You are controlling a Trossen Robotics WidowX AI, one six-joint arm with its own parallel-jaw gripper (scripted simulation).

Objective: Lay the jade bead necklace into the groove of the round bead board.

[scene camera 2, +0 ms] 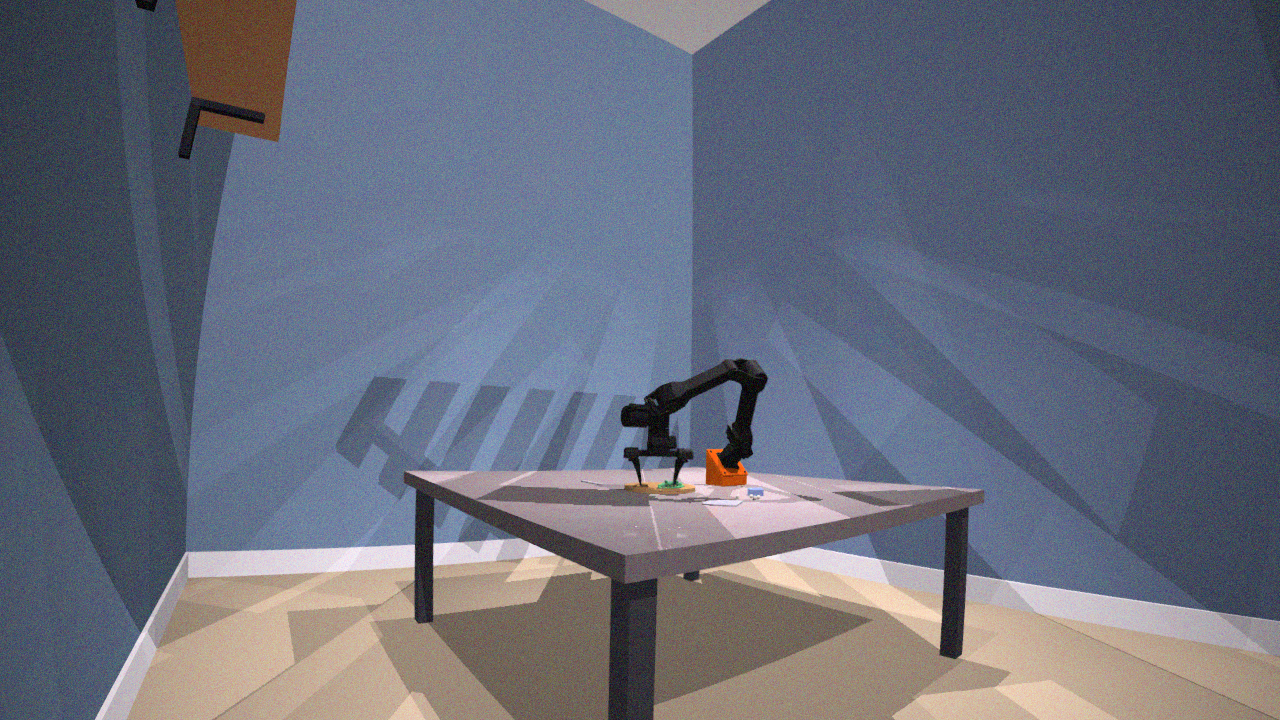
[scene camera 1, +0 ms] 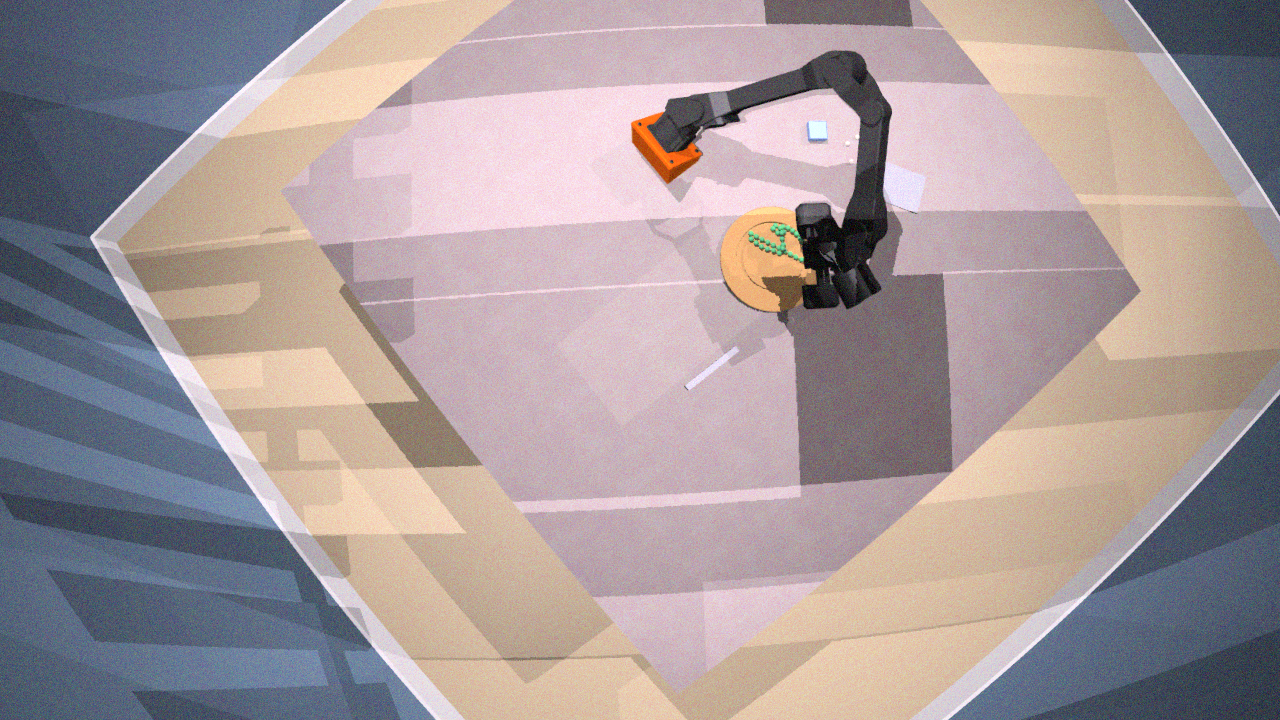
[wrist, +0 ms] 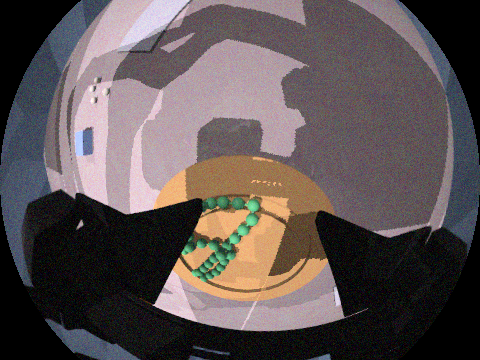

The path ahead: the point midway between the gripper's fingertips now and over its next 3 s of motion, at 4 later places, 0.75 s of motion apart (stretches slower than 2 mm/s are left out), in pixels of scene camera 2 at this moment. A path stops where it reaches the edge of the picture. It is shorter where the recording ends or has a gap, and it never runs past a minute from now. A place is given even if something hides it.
My gripper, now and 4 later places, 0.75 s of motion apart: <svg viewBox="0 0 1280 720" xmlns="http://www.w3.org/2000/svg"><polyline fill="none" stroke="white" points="657,485 661,472 660,481 659,483 650,486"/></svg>
